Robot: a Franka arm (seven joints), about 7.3 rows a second.
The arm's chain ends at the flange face. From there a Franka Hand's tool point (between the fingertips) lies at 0.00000 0.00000 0.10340 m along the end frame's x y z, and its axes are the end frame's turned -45 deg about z.
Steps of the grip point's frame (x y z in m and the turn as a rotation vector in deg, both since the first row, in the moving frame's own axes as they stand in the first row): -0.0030 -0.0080 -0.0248 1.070 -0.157 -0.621; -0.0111 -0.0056 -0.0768 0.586 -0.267 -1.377; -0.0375 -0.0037 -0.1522 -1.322 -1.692 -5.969; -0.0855 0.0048 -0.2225 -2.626 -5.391 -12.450; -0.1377 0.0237 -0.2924 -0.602 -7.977 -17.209; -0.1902 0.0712 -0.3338 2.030 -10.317 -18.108; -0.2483 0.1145 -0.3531 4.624 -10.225 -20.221
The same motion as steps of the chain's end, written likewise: -0.0062 -0.0024 -0.0248 0.646 -0.868 -0.621; -0.0107 0.0043 -0.0768 0.226 -0.603 -1.377; -0.0289 0.0200 -0.1521 -2.131 -0.262 -5.969; -0.0547 0.0533 -0.2219 -5.669 -1.955 -12.450; -0.0730 0.1020 -0.2914 -6.066 -5.215 -17.209; -0.0704 0.1720 -0.3321 -5.860 -8.731 -18.108; -0.0774 0.2463 -0.3511 -3.961 -10.500 -20.221
